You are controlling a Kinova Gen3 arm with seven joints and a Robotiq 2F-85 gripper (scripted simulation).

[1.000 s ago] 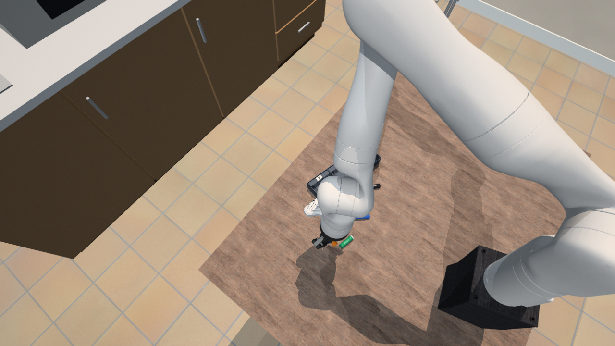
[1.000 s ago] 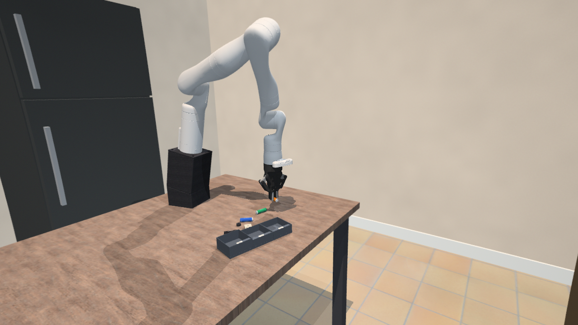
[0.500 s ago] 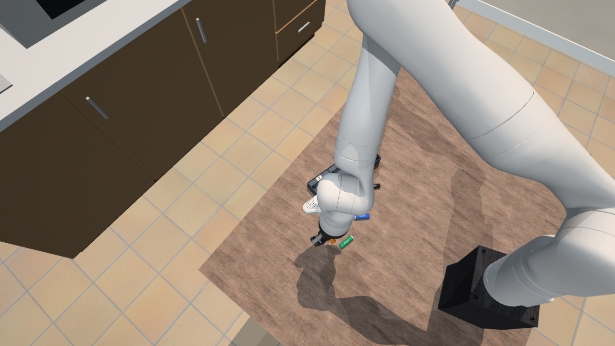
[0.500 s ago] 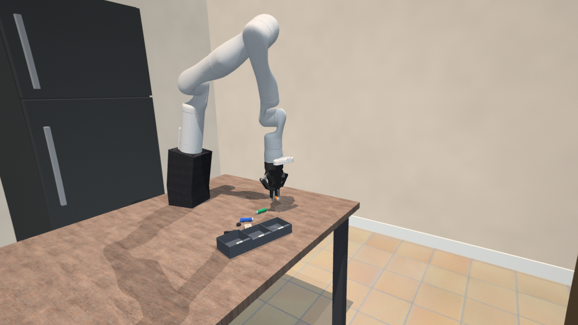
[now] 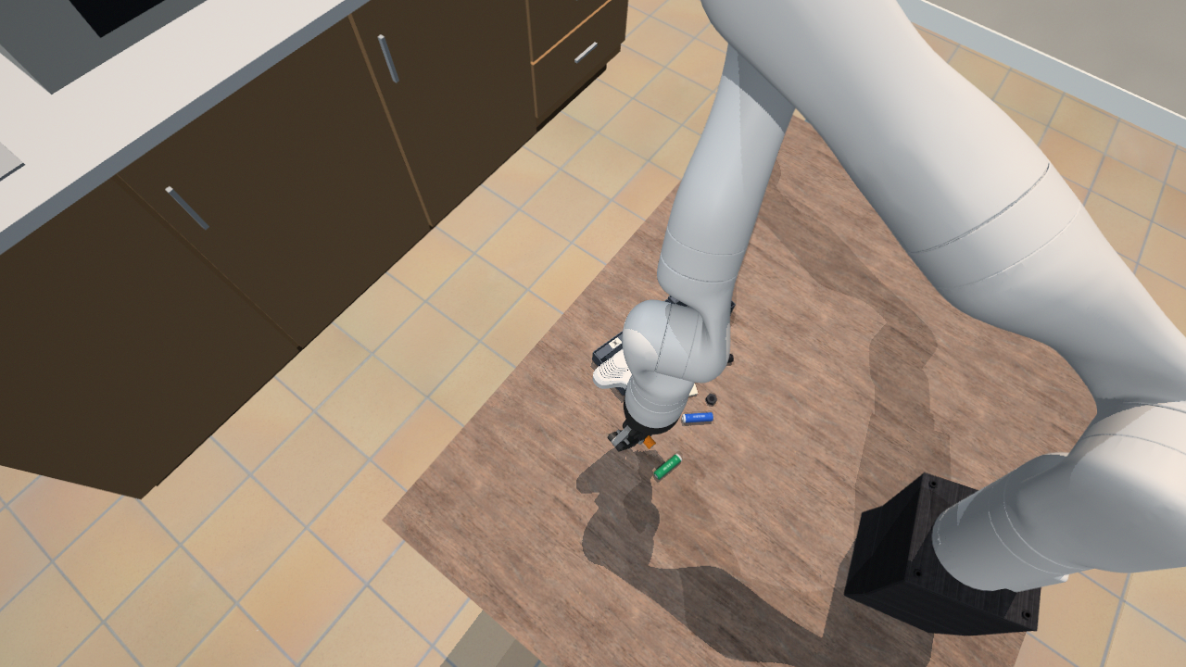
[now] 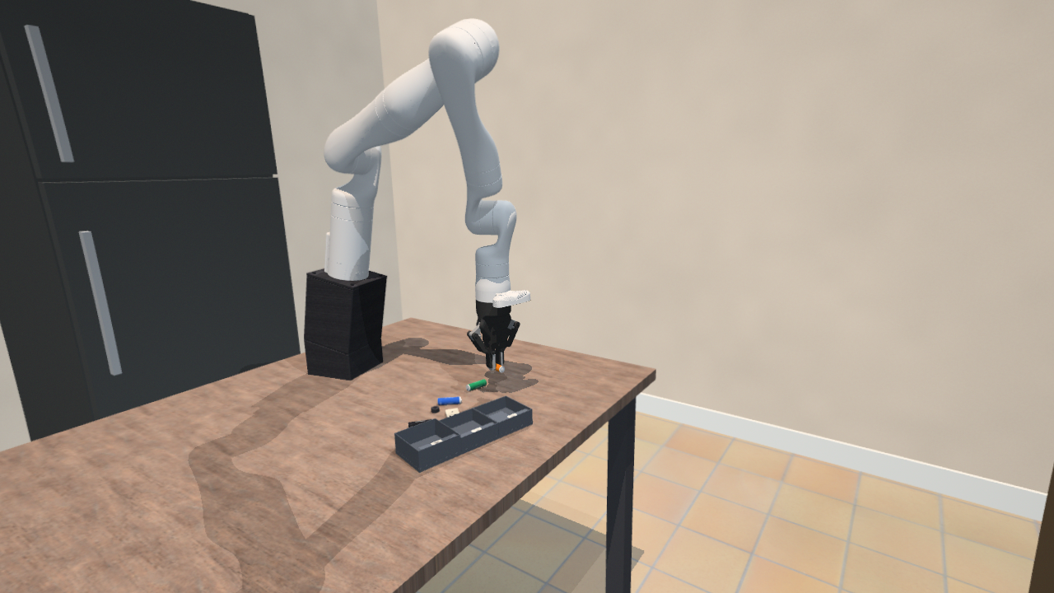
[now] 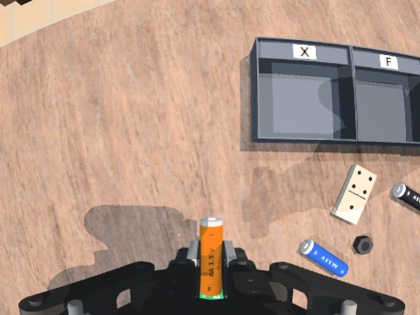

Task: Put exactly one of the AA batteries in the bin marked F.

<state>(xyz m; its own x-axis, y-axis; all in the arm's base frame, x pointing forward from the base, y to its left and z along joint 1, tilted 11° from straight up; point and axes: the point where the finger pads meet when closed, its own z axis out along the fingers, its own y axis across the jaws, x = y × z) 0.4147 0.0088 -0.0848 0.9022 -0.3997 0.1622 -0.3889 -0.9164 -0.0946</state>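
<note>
My hand is 19 cm to the left of the dark bin row, 6 cm above it and 5 cm short of it. Round my hand: orange AA battery 2 cm below; then green battery 7 cm below, 6 cm behind, 1 cm to the left; then blue battery 8 cm to the right, 7 cm below, 7 cm behind.
</note>
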